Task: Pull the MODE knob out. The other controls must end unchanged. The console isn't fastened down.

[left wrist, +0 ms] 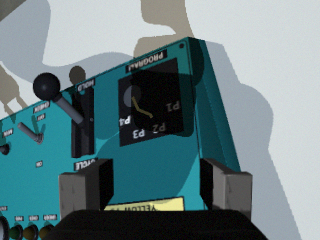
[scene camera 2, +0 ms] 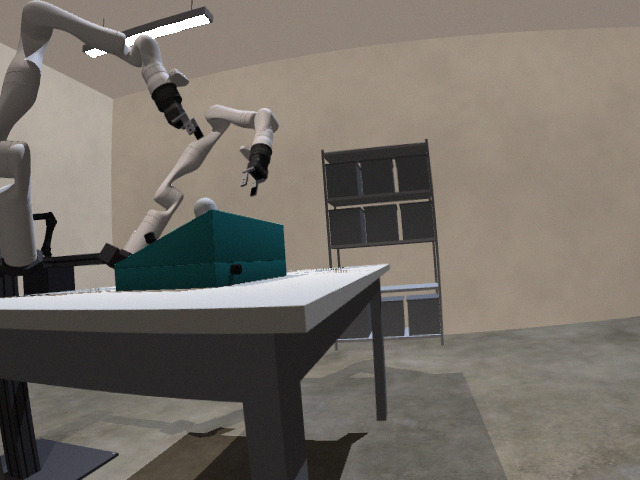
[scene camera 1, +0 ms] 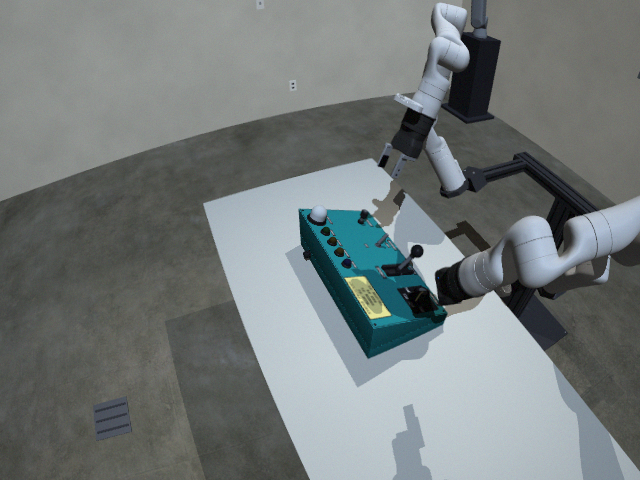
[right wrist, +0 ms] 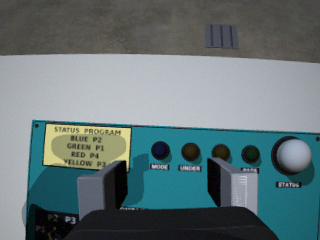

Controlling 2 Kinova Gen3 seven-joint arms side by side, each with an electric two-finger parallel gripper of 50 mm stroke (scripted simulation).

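A teal console is there in the pictures, and so are my own grippers. I can see my left gripper, which is visible in the left wrist view and in scene camera 2 too. My right gripper is in the pictures as well, with scene camera 2 and the right wrist view both showing it.
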